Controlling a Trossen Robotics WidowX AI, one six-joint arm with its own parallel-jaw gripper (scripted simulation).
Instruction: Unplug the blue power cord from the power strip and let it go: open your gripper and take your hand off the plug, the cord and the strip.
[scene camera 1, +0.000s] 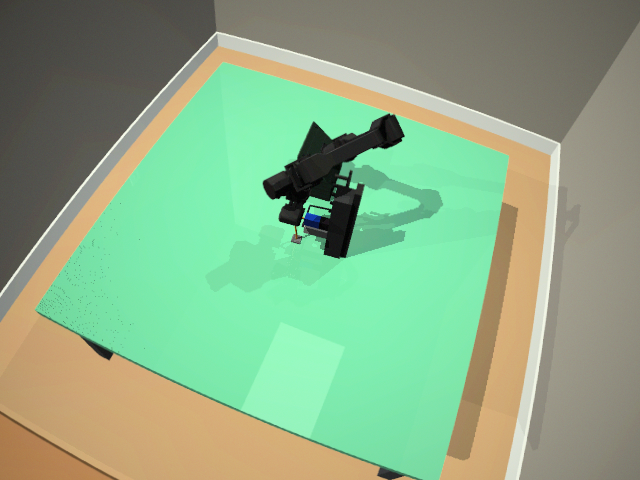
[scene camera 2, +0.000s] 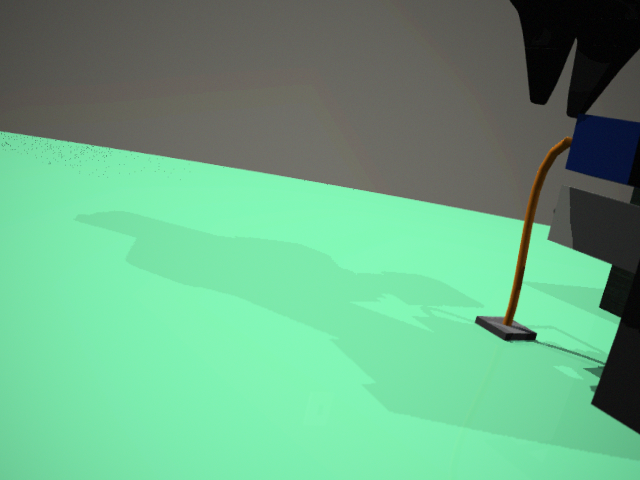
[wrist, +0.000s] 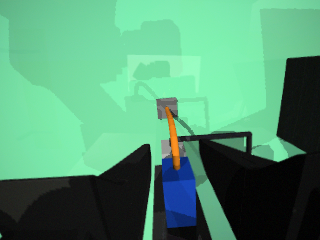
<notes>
I see my gripper (scene camera 2: 556, 111) and a grey anchor plate (scene camera 2: 517, 332).
My gripper shows as well in scene camera 1 (scene camera 1: 296, 213) and in the wrist view (wrist: 174, 147).
</notes>
